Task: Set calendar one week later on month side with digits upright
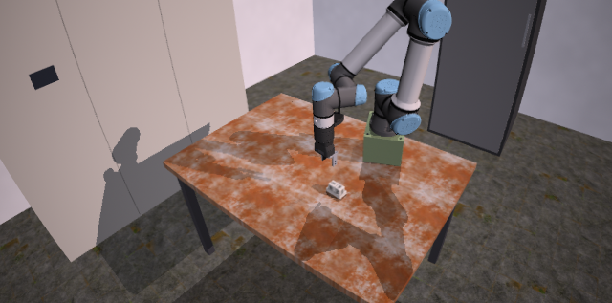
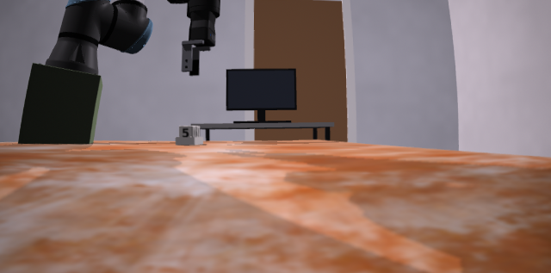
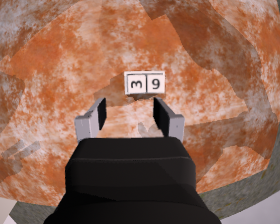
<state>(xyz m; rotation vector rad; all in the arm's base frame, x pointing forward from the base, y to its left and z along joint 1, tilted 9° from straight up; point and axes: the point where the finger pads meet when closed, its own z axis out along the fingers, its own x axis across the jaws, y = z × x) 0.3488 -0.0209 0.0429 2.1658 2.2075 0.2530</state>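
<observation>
My gripper is now 160 mm above the white tray, 30 mm to the right of it and 10 mm past it.
</observation>
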